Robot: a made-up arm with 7 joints.
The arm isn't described. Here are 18 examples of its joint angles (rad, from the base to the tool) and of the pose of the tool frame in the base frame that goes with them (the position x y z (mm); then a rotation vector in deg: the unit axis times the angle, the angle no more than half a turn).
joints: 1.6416 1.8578 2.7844 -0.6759 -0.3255 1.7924 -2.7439
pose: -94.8 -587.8 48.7 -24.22 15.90 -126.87
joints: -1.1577 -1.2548 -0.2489 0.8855 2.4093 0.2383 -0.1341
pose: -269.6 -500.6 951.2 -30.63 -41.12 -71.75
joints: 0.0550 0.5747 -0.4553 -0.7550 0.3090 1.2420 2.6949
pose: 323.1 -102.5 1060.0 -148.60 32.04 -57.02
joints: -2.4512 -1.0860 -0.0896 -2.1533 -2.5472 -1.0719 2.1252
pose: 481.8 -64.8 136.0 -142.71 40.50 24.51
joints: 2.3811 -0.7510 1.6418 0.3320 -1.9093 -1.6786 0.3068
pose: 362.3 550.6 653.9 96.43 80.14 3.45
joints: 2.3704 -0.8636 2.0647 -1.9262 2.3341 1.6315 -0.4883
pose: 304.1 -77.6 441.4 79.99 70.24 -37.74
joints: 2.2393 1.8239 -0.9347 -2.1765 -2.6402 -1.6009 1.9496
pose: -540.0 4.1 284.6 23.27 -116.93 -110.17
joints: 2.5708 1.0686 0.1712 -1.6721 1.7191 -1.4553 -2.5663
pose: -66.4 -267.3 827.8 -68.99 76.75 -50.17
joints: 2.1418 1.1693 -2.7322 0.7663 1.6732 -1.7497 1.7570
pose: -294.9 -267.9 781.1 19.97 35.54 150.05
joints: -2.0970 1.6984 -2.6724 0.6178 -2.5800 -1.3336 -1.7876
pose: -587.8 432.4 464.3 -27.24 38.95 -127.18
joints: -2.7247 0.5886 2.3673 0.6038 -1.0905 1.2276 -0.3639
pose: -171.8 399.9 959.6 -24.12 13.83 91.37
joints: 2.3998 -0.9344 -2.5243 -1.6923 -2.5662 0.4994 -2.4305
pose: -232.5 192.0 818.0 -13.54 -124.72 -84.53
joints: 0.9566 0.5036 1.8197 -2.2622 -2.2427 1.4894 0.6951
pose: 210.4 -4.7 325.4 102.76 -114.84 -79.48
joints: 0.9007 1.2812 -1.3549 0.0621 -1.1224 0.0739 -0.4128
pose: 529.3 -677.2 543.2 104.44 -65.68 25.53
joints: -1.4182 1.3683 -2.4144 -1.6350 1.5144 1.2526 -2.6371
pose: 164.7 498.5 -10.0 110.29 58.78 -103.84
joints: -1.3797 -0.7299 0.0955 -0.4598 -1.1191 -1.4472 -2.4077
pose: 56.7 -669.8 639.1 7.61 41.80 -13.19
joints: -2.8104 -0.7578 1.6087 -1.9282 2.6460 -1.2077 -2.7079
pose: 98.7 -479.3 691.8 18.87 -79.24 -10.54
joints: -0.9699 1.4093 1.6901 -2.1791 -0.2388 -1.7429 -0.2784
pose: -81.9 125.5 397.7 -61.10 80.38 -71.58
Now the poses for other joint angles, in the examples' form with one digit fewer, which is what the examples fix.
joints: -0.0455 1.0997 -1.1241 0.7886 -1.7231 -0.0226 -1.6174
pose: 764 340 512 -139.7 -23.4 2.1
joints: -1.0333 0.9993 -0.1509 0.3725 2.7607 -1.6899 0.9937
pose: 277 601 410 53.1 124.6 1.4
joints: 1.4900 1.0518 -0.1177 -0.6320 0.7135 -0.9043 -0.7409
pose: 46 -365 1000 -99.0 -35.3 -51.5
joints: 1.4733 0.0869 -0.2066 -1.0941 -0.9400 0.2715 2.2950
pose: -149 430 982 88.6 34.3 128.1
